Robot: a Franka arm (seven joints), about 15 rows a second.
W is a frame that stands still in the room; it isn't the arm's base.
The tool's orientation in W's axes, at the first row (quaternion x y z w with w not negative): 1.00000 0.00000 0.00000 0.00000
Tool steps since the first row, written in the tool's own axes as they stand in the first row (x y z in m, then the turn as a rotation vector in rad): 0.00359 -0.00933 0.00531 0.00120 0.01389 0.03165; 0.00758 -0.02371 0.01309 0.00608 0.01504 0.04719; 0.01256 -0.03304 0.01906 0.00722 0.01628 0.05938; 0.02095 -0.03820 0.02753 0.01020 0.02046 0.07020; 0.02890 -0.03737 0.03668 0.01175 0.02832 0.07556; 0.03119 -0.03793 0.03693 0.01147 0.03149 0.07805; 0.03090 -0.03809 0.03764 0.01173 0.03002 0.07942; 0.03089 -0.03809 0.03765 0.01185 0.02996 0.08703; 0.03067 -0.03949 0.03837 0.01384 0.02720 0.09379
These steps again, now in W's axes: 0.00359 0.00933 -0.00531 0.00120 -0.01389 -0.03165; 0.00758 0.02371 -0.01309 0.00608 -0.01504 -0.04719; 0.01256 0.03304 -0.01906 0.00722 -0.01628 -0.05938; 0.02095 0.03820 -0.02753 0.01020 -0.02046 -0.07020; 0.02890 0.03737 -0.03668 0.01175 -0.02832 -0.07556; 0.03119 0.03793 -0.03693 0.01147 -0.03149 -0.07805; 0.03090 0.03809 -0.03764 0.01173 -0.03002 -0.07942; 0.03089 0.03809 -0.03765 0.01185 -0.02996 -0.08703; 0.03067 0.03949 -0.03837 0.01384 -0.02720 -0.09379
